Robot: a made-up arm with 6 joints. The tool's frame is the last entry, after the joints.
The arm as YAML. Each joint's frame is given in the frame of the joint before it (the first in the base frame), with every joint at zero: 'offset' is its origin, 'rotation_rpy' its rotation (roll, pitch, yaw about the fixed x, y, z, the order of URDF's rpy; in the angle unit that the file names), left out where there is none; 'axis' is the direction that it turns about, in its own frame. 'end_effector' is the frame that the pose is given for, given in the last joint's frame.
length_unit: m
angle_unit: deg
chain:
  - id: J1
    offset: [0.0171, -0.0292, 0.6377]
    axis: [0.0, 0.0, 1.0]
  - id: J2
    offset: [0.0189, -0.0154, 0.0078]
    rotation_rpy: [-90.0, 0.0, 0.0]
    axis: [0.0, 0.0, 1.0]
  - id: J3
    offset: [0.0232, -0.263, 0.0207]
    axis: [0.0, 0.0, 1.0]
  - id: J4
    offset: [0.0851, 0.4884, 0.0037]
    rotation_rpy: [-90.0, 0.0, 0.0]
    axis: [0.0, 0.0, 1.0]
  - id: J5
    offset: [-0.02, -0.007, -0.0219]
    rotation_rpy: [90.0, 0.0, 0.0]
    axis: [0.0, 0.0, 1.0]
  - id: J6
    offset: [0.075, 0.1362, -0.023]
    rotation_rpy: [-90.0, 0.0, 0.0]
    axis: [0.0, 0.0, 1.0]
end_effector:
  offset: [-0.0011, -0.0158, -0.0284]
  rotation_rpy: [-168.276, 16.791, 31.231]
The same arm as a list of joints. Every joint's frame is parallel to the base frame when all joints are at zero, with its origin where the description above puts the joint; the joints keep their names.
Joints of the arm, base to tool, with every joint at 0 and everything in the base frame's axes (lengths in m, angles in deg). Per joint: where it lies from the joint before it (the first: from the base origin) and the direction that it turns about. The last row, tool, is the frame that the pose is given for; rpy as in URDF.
J1: axis +z xyz 0.0171 -0.0292 0.6377
J2: axis +y xyz 0.0189 -0.0154 0.0078
J3: axis +y xyz 0.0232 0.0207 0.2630
J4: axis -z xyz 0.0851 0.0037 -0.4884
J5: axis +y xyz -0.0200 0.0070 0.0219
J6: axis -z xyz 0.0750 -0.0230 -0.1362
tool: xyz -0.0011 0.0158 0.0284 rpy 11.72 -16.79 -31.23

